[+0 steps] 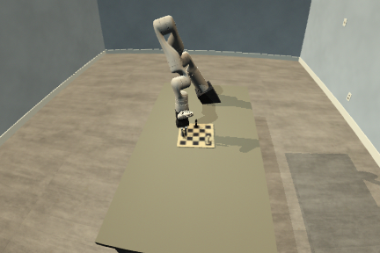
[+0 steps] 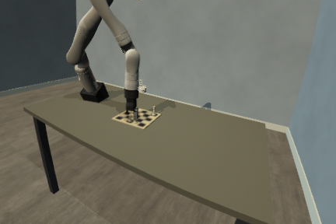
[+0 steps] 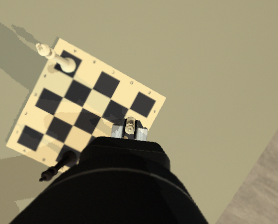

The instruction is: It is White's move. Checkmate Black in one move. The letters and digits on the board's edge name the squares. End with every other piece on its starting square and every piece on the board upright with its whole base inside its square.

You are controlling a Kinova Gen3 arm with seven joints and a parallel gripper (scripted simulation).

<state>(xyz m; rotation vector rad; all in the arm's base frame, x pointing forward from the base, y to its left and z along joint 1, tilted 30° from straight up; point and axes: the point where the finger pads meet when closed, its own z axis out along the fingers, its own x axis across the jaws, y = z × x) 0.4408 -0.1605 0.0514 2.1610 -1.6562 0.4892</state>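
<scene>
My gripper is now 10 cm past the black chess piece, 8 cm to the right of it and 1 cm above it. Also, from my hand: chessboard 3 cm behind, 8 cm to the left, 4 cm below.
</scene>
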